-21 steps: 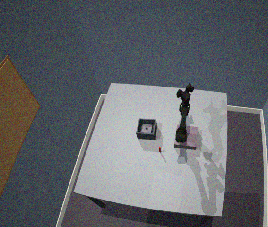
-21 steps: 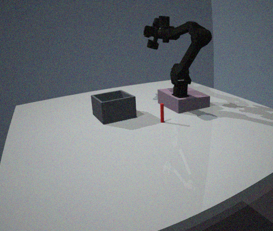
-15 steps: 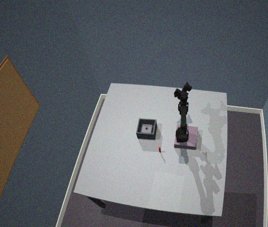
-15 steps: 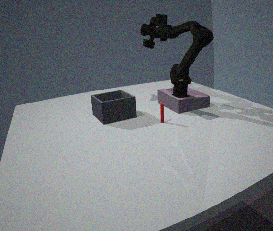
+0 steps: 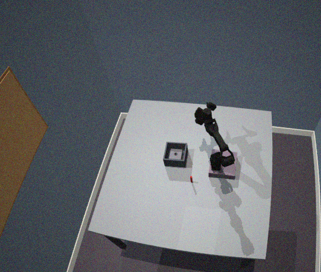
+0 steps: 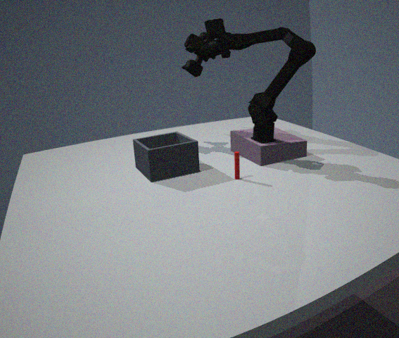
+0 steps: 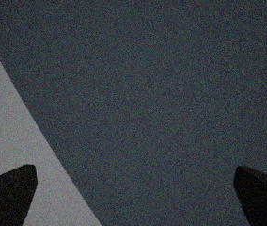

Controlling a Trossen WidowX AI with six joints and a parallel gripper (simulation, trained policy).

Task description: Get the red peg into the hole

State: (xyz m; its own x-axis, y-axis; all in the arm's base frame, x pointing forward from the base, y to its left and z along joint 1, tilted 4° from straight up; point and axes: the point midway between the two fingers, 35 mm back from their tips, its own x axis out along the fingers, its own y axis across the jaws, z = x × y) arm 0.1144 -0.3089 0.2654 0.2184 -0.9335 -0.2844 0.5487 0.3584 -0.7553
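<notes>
Right now my gripper tip is 430 mm to the right of the red peg, 300 mm above it and 70 mm short of it. Round my gripper tip: dark box: 320 mm below, 230 mm to the left, 210 mm ahead; then pale plate: 300 mm below, 230 mm to the left, 210 mm ahead.
</notes>
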